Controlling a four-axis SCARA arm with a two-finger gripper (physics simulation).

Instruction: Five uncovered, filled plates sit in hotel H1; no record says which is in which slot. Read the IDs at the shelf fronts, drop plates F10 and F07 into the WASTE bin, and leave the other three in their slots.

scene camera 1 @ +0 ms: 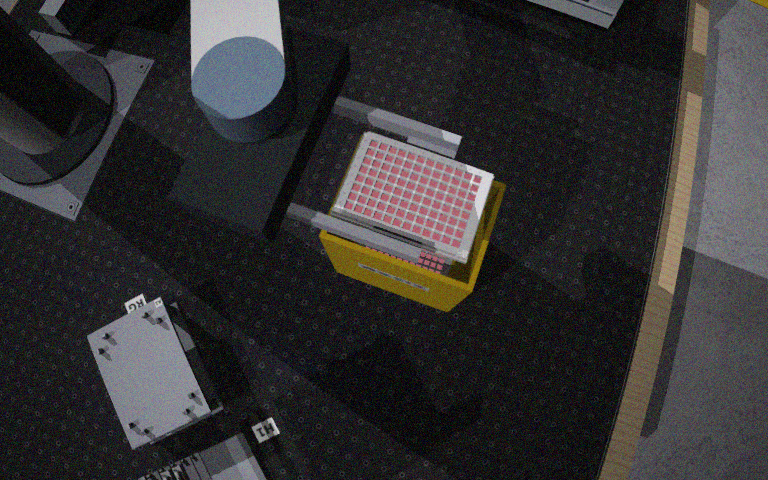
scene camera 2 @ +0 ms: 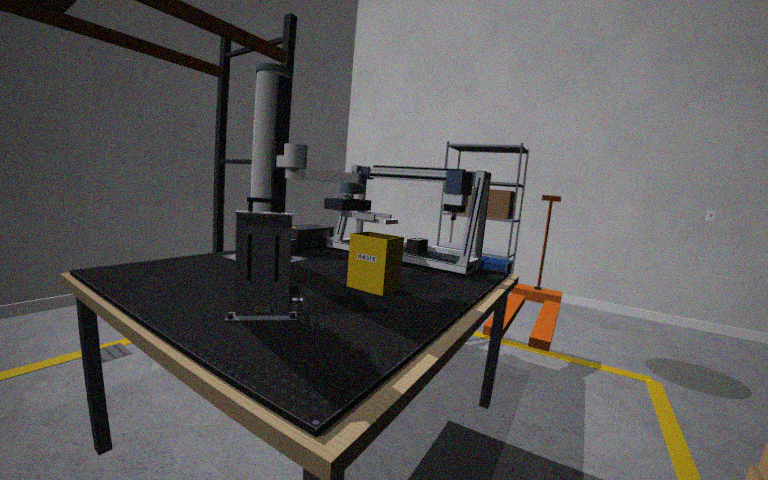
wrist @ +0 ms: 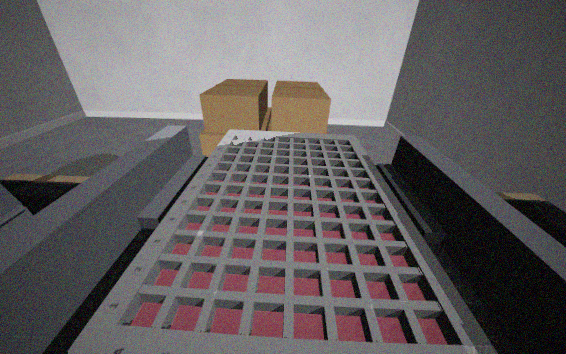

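Seen in the pictures: gripper, fingertip midpoint: [scene camera 1: 440, 198] [scene camera 2: 383, 217] [wrist: 291, 150]; arm's base at its link origin: [scene camera 1: 52, 118].
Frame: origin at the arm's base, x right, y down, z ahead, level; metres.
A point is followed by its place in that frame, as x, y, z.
Observation:
My gripper [scene camera 1: 433, 196] @[0.030, -0.281, 0.667] [scene camera 2: 385, 218] @[0.030, -0.281, 0.667] [wrist: 291, 150] @[0.030, -0.281, 0.667] is shut on an uncovered plate with pink-filled wells [scene camera 1: 408, 189] @[0.029, -0.276, 0.638] [wrist: 280, 225] @[0.026, -0.273, 0.624]. The plate is level and over the yellow WASTE bin [scene camera 1: 390, 277] @[0.086, -0.133, 0.642] [scene camera 2: 365, 274] @[0.085, -0.075, 0.646], above its rim. No ID is readable on it. Another pink-filled plate [scene camera 1: 433, 262] @[0.032, -0.032, 0.685] lies inside the bin, partly hidden by the held plate and a finger. Hotel H1 [scene camera 1: 240, 461] @[0.370, -0.021, 0.531] [scene camera 2: 263, 266] @[0.492, -0.155, 0.591] is cut off at the bottom in scene camera 1 and shows as a dark tower in scene camera 2. Its slots and shelf-front IDs do not show.
A light plate-like stand [scene camera 1: 150, 376] @[0.301, -0.073, 0.392] with small pegs and an RG tag is beside H1. The arm's column [scene camera 2: 266, 135] @[0.059, -0.580, 0.046] stands behind H1 in scene camera 2. A gantry machine [scene camera 2: 480, 226] @[-0.616, -0.241, 0.850] stands behind the bin. The wooden table edge [scene camera 1: 673, 226] @[-0.151, 0.000, 1.028] is at the right.

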